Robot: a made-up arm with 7 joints. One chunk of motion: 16 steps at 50 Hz.
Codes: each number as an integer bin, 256 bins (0 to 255) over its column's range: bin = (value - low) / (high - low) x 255, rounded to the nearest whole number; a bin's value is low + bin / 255 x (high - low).
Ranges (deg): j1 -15..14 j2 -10..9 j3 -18..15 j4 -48..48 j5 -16..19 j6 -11..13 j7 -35..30
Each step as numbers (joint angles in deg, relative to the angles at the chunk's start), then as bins.
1 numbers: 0.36 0.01 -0.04 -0.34 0.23 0.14 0.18
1 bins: 135 134 139 127 118 118 138
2 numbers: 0.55 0.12 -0.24 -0.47 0.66 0.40 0.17
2 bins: 137 136 137 126 121 121 138
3 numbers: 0.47 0.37 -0.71 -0.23 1.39 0.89 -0.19
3 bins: 136 139 134 127 127 126 137
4 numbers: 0.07 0.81 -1.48 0.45 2.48 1.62 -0.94
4 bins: 133 145 128 129 135 134 134
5 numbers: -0.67 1.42 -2.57 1.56 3.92 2.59 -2.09
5 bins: 126 153 119 132 145 144 129
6 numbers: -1.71 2.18 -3.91 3.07 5.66 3.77 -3.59
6 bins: 117 163 109 136 158 157 123
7 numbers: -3.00 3.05 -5.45 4.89 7.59 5.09 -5.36
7 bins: 106 175 97 140 172 171 116
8 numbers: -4.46 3.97 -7.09 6.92 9.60 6.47 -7.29
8 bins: 93 187 84 146 187 186 109
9 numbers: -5.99 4.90 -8.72 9.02 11.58 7.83 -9.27
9 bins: 79 200 72 151 201 200 101
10 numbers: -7.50 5.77 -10.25 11.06 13.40 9.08 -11.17
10 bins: 66 212 60 157 214 213 93
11 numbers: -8.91 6.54 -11.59 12.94 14.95 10.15 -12.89
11 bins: 54 222 50 162 225 225 87
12 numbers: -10.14 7.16 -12.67 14.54 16.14 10.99 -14.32
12 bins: 43 230 41 166 234 234 81
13 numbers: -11.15 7.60 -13.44 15.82 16.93 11.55 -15.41
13 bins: 34 236 35 170 240 240 77
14 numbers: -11.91 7.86 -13.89 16.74 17.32 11.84 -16.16
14 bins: 27 240 32 172 243 243 74
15 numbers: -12.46 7.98 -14.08 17.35 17.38 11.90 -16.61
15 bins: 22 241 30 174 243 243 72
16 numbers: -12.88 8.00 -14.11 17.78 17.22 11.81 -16.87
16 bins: 19 242 30 175 242 242 71
